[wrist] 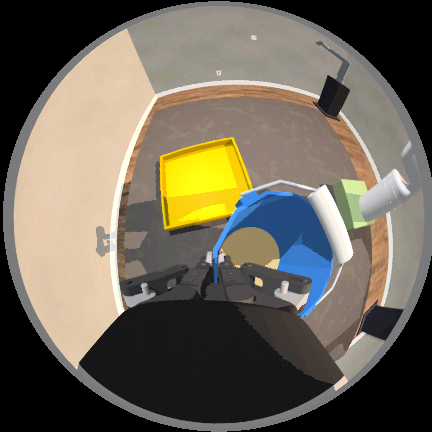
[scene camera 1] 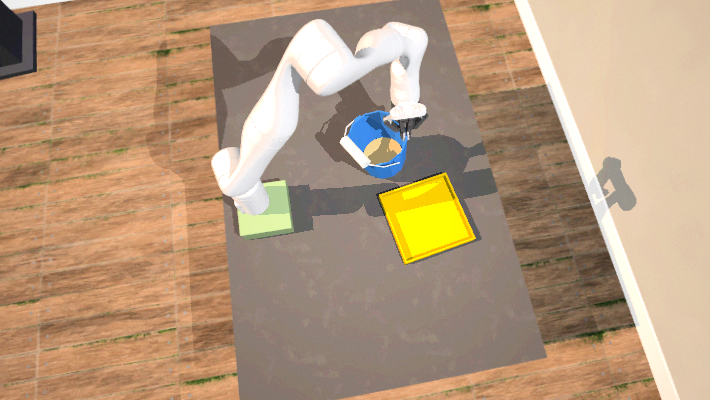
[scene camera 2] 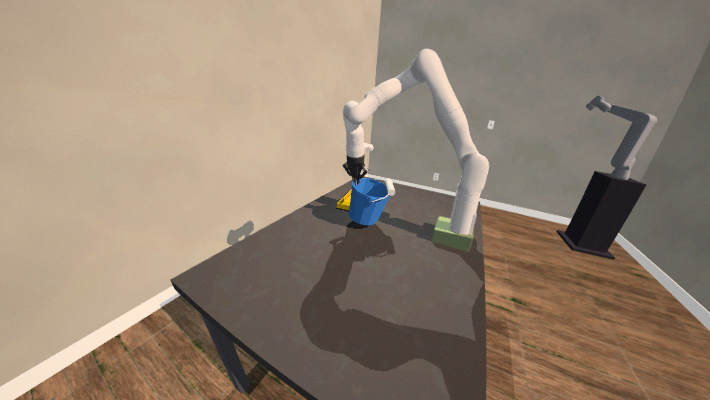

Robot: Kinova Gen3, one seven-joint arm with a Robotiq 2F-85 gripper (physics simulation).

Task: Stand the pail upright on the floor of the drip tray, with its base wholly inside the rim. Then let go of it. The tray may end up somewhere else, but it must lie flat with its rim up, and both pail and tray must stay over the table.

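The blue pail is open side up and leans a little in the second scene view, with a dark shadow under its base. Whether its base touches the table is unclear. Its white handle grip hangs at the rim on the side away from my fingers. My gripper is shut on the pail's wall at the rim, fingers pointing down. The yellow drip tray lies flat, rim up, beside the pail, with no pail in it.
A green block stands under the arm's base at one long edge of the dark table. A beige wall runs beyond the opposite edge. A black pedestal stands off the table.
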